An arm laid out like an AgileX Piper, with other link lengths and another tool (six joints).
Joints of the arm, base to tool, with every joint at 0 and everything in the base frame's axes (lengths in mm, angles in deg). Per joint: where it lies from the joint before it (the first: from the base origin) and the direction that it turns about. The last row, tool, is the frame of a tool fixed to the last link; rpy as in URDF.
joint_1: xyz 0 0 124.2 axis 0 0 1
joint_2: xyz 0 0 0 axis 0 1 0
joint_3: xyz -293.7 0 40.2 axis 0 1 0
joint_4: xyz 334.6 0 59 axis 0.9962 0 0.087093
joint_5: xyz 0 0 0 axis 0 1 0
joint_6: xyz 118.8 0 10.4 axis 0.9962 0 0.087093
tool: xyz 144.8 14 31.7 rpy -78.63 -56.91 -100.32
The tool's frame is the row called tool.
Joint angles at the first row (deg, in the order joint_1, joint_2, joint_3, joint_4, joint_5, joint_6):
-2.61 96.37 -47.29 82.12 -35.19 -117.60
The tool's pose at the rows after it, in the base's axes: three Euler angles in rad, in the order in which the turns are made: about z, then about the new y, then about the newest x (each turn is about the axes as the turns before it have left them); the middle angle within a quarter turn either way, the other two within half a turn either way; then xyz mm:
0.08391 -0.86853 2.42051 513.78 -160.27 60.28
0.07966 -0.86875 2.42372 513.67 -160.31 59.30
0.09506 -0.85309 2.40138 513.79 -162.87 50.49
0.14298 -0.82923 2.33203 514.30 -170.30 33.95
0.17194 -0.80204 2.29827 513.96 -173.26 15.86
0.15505 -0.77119 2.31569 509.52 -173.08 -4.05
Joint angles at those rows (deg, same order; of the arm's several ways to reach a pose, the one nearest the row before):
-2.61 96.37 -47.28 81.98 -36.04 -117.49
-2.61 96.49 -47.28 81.98 -36.04 -117.30
-2.61 98.04 -47.41 80.65 -36.86 -116.40
-2.61 101.58 -47.47 76.27 -39.57 -113.07
-2.61 104.68 -47.52 73.36 -41.08 -110.85
-2.61 106.90 -47.52 73.35 -41.08 -110.30

